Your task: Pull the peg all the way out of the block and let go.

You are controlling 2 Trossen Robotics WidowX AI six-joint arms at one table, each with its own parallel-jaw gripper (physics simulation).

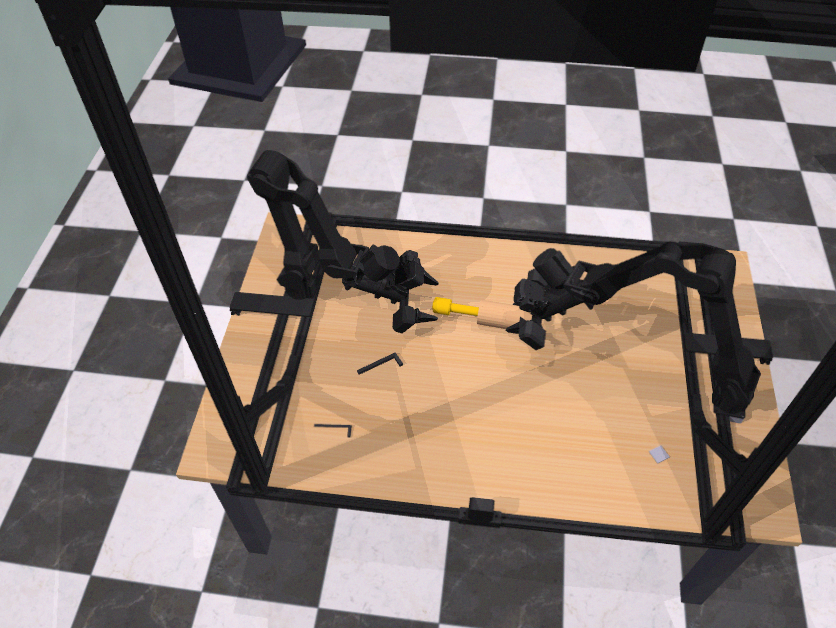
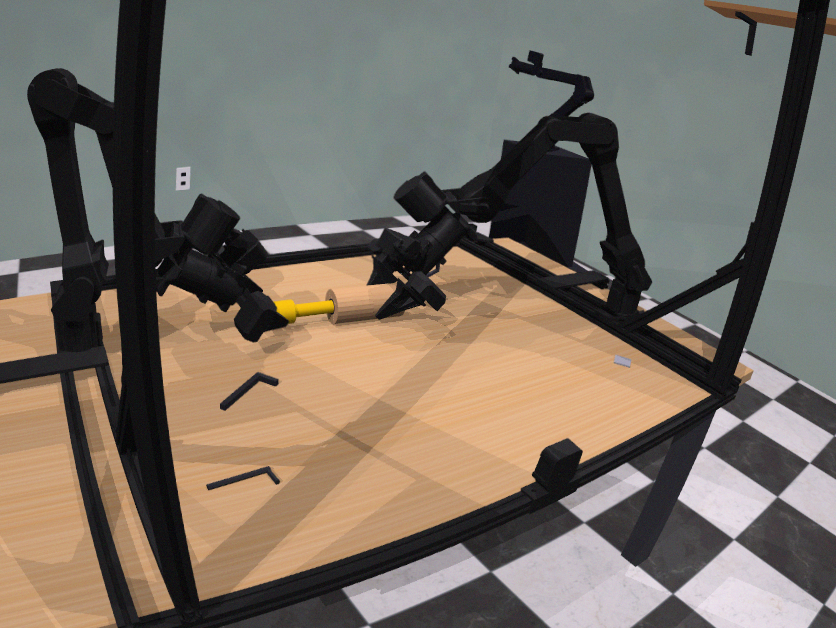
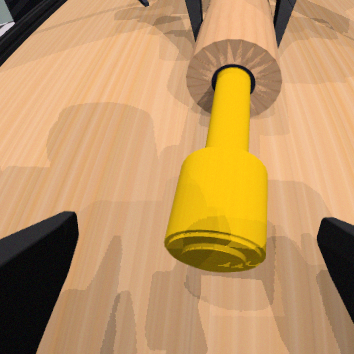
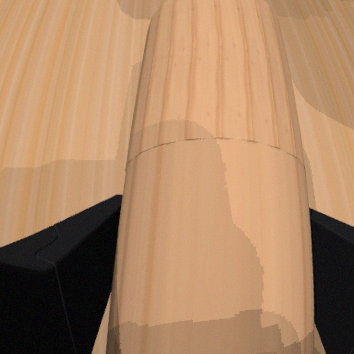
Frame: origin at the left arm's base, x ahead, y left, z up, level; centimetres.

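Seen in the pictures: left gripper, between the fingertips: [image 1: 437,301] [image 3: 202,227]; right gripper, between the fingertips: [image 1: 508,320] [image 2: 369,309] [image 4: 207,211]; left arm's base, origin of its link: [image 1: 300,291] [image 2: 79,346]; right arm's base, origin of its link: [image 1: 729,403] [image 2: 621,309].
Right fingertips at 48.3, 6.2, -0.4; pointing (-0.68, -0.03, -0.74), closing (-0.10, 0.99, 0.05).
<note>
Offsets run from my right fingertips to a thing's middle, as dx, dy, dz. "spot": to the spot under its first point.
The yellow peg {-11.0, -1.0, +1.2} [image 1: 464,310] [image 2: 314,308] [image 3: 227,190] lies horizontal, its thin shaft still in the dark-rimmed hole of the round wooden block {-0.8, -0.1, +1.3} [image 1: 496,316] [image 2: 354,304] [image 3: 235,25] [image 4: 220,100]. Its thick head and part of the shaft show outside the block. My left gripper [image 1: 435,299] [image 2: 273,300] [image 3: 202,227] is wide open at the head, one finger on each side, with gaps to both. My right gripper [image 1: 513,316] [image 2: 375,299] [image 4: 207,211] is shut on the block, with a finger against each side. How deep the shaft reaches into the block is hidden.
Two black L-shaped keys, one {-23.9, -20.0, -1.1} [image 1: 379,363] [image 2: 248,390] near the left arm and one {-28.2, -37.4, -1.2} [image 1: 333,426] [image 2: 243,477] closer to the front, lie on the table. A small grey square {spot: +36.8, -23.3, -1.2} [image 1: 659,453] [image 2: 622,360] lies at the right. Black frame rails border the workspace.
</note>
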